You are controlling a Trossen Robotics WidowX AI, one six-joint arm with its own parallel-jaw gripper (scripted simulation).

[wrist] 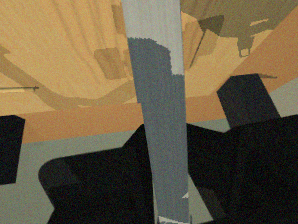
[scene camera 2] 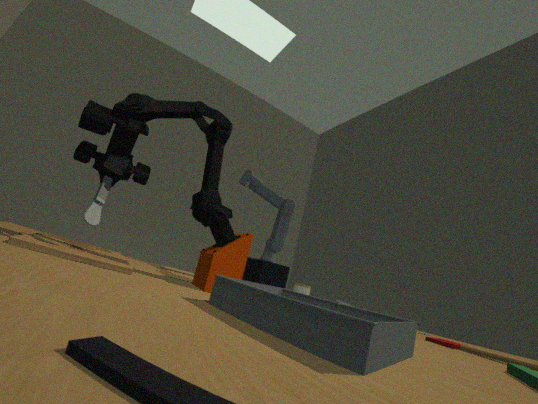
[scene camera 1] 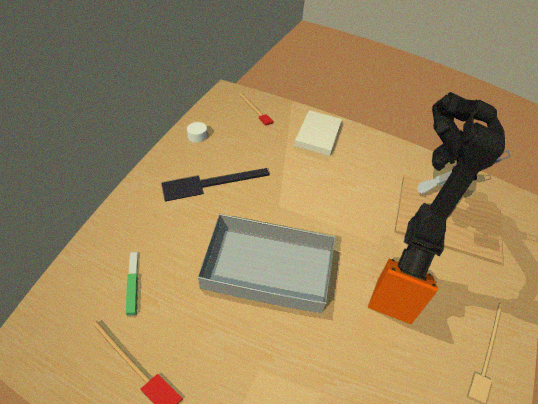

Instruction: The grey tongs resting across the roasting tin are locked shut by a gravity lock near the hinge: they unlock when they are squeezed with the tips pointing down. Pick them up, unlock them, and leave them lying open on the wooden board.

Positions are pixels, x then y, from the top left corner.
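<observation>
I can see a white block in scene camera 1 [318, 132]. The block is out of frame in the wrist view, and in scene camera 2 the block is out of frame as well.
</observation>
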